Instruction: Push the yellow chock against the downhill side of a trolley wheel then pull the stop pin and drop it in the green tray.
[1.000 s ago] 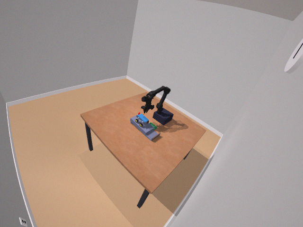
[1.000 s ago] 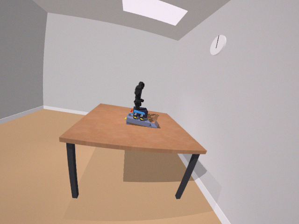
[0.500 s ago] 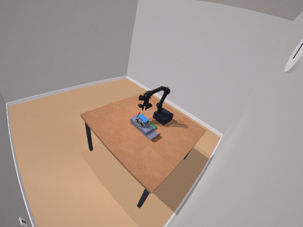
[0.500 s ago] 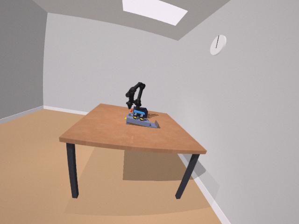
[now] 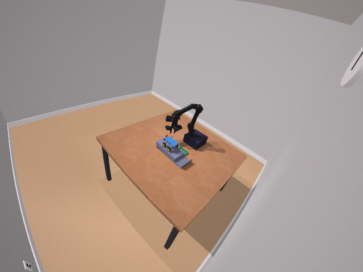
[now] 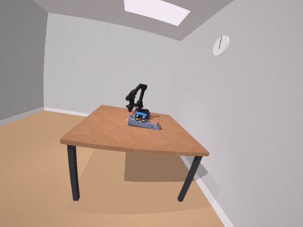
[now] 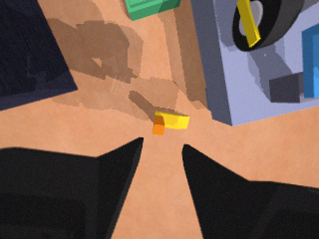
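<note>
The yellow chock is 9 cm below my gripper tip, 1 cm to the right of it and 1 cm ahead of it. Round my gripper tip: blue trolley 17 cm ahead, 10 cm to the left; then grey ramp 17 cm ahead, 11 cm to the left, 6 cm below; then red-headed stop pin 14 cm ahead, 2 cm above, 1 cm to the left.
</note>
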